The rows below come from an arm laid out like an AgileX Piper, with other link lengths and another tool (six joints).
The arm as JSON. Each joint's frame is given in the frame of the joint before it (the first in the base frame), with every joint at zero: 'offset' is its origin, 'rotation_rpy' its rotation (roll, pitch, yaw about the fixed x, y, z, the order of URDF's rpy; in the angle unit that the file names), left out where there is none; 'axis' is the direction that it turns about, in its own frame. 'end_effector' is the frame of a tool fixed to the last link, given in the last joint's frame.
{
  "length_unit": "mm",
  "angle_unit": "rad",
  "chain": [
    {
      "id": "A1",
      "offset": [
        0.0,
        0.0,
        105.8
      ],
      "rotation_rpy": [
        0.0,
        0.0,
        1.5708
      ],
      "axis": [
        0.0,
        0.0,
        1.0
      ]
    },
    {
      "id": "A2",
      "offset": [
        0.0,
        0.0,
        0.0
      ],
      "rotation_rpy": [
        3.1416,
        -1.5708,
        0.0
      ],
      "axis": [
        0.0,
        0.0,
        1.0
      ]
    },
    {
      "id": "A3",
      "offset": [
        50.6,
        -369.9,
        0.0
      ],
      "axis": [
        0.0,
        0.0,
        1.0
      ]
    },
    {
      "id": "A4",
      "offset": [
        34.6,
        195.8,
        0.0
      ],
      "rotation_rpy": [
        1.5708,
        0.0,
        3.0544
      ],
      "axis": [
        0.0,
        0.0,
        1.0
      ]
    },
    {
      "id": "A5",
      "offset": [
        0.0,
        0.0,
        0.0
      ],
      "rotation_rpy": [
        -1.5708,
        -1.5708,
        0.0
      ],
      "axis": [
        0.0,
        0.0,
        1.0
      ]
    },
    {
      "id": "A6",
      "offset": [
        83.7,
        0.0,
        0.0
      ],
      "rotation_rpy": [
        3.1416,
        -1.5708,
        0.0
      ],
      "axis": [
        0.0,
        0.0,
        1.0
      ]
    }
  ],
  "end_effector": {
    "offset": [
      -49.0,
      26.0,
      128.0
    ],
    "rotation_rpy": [
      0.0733,
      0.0,
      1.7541
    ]
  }
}
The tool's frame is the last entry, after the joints.
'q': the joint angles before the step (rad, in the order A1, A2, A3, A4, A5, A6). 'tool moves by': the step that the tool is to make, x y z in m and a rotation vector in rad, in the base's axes. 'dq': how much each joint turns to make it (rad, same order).
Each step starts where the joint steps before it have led.
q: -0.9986, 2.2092, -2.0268, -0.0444, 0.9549, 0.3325
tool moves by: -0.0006, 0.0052, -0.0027, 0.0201, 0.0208, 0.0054
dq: 0.0063, 0.0000, 0.0000, -0.0065, 0.0282, 0.0002
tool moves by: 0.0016, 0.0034, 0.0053, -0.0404, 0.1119, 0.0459
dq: 0.0408, -0.0001, 0.0003, -0.1169, 0.0299, 0.0031
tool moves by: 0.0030, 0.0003, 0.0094, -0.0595, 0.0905, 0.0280
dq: 0.0393, 0.0000, 0.0003, -0.1186, 0.0107, 0.0230
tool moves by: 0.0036, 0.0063, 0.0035, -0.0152, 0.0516, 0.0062
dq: 0.0310, -0.0001, -0.0003, -0.0599, 0.0289, 0.0250
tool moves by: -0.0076, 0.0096, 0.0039, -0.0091, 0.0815, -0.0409
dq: 0.0322, 0.0003, 0.0013, -0.0902, 0.0712, 0.0636
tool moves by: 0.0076, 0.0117, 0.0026, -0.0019, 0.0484, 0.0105
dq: 0.0402, -0.0001, 0.0005, -0.0412, 0.0424, 0.0177
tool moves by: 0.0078, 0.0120, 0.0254, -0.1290, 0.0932, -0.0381
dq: 0.0844, 0.0000, 0.0014, -0.1959, 0.0548, 0.1375
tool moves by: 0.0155, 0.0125, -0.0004, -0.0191, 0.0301, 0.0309
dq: 0.0483, 0.0000, 0.0284, -0.0419, -0.0001, 0.0294
